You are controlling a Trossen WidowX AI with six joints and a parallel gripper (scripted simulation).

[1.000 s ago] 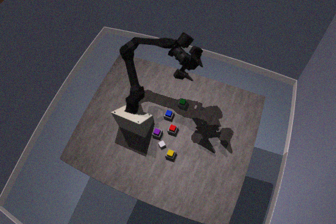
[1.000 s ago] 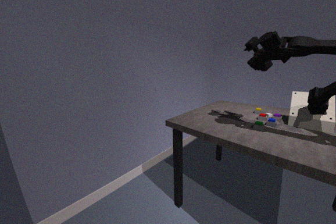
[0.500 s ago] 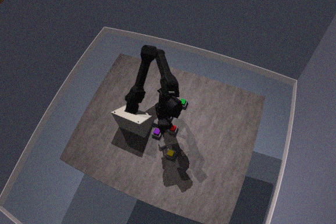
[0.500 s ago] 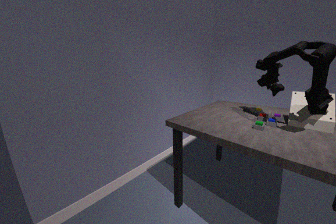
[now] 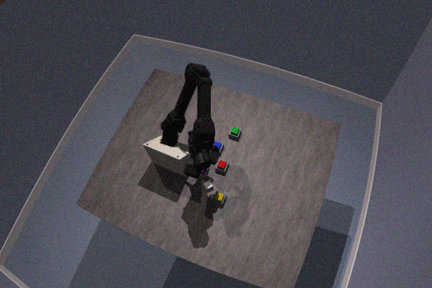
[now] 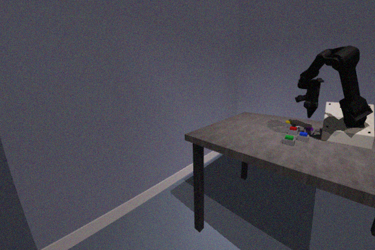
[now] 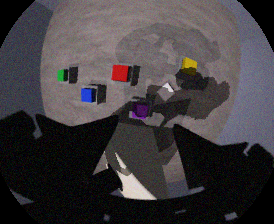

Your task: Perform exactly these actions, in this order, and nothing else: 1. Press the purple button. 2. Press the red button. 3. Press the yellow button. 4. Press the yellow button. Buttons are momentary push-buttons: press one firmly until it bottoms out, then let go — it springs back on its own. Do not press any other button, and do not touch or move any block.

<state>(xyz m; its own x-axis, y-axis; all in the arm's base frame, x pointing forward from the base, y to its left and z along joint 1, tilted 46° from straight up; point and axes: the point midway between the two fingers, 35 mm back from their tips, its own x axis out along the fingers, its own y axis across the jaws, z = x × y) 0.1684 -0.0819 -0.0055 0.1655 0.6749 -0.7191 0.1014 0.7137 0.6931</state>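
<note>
My gripper tip is now 10 mm past the purple button, 10 mm to the right of it and 70 mm above it. From my gripper tip the other things lie so: white block: 40 mm ahead, 50 mm to the right, 90 mm below; then blue button: 20 mm ahead, 140 mm to the left, 70 mm below; then red button: 70 mm ahead, 50 mm to the left, 70 mm below.
</note>
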